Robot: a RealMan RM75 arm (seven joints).
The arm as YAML. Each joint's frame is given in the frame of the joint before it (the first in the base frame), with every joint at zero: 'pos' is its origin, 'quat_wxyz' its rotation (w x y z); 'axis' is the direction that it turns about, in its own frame. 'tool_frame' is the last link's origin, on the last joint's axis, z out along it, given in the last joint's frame.
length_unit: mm
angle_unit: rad
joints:
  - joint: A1
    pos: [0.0, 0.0, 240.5]
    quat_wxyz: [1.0, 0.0, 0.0, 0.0]
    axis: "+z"
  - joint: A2
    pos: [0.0, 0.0, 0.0]
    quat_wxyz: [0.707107, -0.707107, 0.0, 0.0]
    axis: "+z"
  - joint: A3
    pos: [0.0, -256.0, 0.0]
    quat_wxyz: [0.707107, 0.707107, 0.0, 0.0]
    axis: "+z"
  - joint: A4
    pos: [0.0, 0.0, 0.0]
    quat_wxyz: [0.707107, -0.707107, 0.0, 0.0]
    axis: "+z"
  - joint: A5
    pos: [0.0, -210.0, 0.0]
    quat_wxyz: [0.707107, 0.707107, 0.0, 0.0]
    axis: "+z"
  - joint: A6
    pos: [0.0, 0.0, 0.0]
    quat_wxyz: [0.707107, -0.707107, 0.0, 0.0]
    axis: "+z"
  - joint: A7
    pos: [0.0, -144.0, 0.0]
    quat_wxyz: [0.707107, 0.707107, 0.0, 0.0]
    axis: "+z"
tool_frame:
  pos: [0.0, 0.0, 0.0]
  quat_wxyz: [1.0, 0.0, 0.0, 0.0]
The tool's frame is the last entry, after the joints.
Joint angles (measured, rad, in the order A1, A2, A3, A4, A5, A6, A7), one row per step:
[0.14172 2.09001 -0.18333 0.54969 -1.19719 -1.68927 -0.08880]
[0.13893 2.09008 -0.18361 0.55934 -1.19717 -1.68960 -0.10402]
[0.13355 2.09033 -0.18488 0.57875 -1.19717 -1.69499 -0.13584]
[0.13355 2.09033 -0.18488 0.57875 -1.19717 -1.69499 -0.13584]
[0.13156 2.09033 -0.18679 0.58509 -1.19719 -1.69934 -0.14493]
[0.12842 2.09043 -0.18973 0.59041 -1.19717 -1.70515 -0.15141]
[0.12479 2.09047 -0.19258 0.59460 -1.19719 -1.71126 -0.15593]
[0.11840 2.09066 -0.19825 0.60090 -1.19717 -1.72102 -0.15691]
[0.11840 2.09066 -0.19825 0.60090 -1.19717 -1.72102 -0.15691]
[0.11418 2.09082 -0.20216 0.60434 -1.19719 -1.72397 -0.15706]
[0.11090 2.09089 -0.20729 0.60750 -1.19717 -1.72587 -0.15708]
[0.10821 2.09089 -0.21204 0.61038 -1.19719 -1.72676 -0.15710]
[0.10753 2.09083 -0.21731 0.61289 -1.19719 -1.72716 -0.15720]
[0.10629 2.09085 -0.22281 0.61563 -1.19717 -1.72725 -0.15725]
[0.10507 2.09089 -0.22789 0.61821 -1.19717 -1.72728 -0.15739]
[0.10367 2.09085 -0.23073 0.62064 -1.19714 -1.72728 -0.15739]
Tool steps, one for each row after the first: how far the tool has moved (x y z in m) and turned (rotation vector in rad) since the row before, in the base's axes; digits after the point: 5 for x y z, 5 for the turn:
[-0.00091 -0.00148 -0.00131 -0.00271 -0.00581 -0.00594]
[-0.00231 -0.00300 -0.00212 -0.00214 -0.01331 -0.00917]
[0.00000 0.00000 0.00000 0.00000 0.00000 0.00000]
[-0.00095 -0.00122 -0.00048 0.00034 -0.00356 -0.00112]
[-0.00080 -0.00165 -0.00029 0.00110 -0.00212 -0.00067]
[-0.00057 -0.00175 -0.00007 0.00179 -0.00134 -0.00064]
[-0.00085 -0.00307 -0.00020 0.00233 0.00368 -0.00032]
[0.00000 0.00000 0.00000 0.00000 0.00000 0.00000]
[-0.00026 -0.00196 -0.00051 -0.00152 0.00262 -0.00154]
[-0.00033 -0.00174 -0.00069 -0.00340 0.00239 -0.00045]
[-0.00028 -0.00149 -0.00072 -0.00392 0.00221 -0.00043]
[-0.00051 -0.00087 -0.00077 -0.00472 0.00172 0.00164]
[-0.00047 -0.00109 -0.00088 -0.00524 0.00208 0.00099]
[-0.00043 -0.00104 -0.00083 -0.00492 0.00190 0.00080]
[-0.00025 -0.00087 -0.00056 -0.00295 0.00203 -0.00049]

